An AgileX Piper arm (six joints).
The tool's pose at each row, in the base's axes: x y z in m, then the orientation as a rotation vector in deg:
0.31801 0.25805 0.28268 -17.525 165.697 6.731
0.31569 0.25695 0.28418 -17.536 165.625 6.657
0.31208 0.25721 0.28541 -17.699 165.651 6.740
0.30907 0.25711 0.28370 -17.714 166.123 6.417
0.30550 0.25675 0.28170 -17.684 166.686 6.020
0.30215 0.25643 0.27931 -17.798 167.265 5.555
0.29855 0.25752 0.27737 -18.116 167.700 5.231
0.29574 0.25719 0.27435 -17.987 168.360 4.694
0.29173 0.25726 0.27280 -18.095 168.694 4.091
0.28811 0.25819 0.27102 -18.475 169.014 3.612
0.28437 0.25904 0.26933 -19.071 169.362 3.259
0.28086 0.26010 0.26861 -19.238 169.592 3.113
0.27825 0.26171 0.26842 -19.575 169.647 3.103
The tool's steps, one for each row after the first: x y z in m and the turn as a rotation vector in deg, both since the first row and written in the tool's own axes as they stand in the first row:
0.00207 -0.00049 -0.00208 0.054 -0.067 -0.021
0.00516 0.00061 -0.00404 -0.018 -0.024 -0.121
0.00845 0.00106 -0.00305 0.166 0.455 -0.105
0.01239 0.00137 -0.00193 0.397 1.023 -0.056
0.01621 0.00165 -0.00038 0.658 1.627 -0.106
0.01988 0.00338 0.00083 0.815 2.110 -0.295
0.02333 0.00350 0.00311 1.136 2.769 -0.180
0.02750 0.00434 0.00374 1.503 3.141 -0.263
0.03118 0.00593 0.00477 1.763 3.528 -0.516
0.03497 0.00747 0.00568 1.916 3.966 -0.896
0.03827 0.00922 0.00572 1.979 4.223 -0.991
0.04048 0.01134 0.00550 1.951 4.321 -1.207

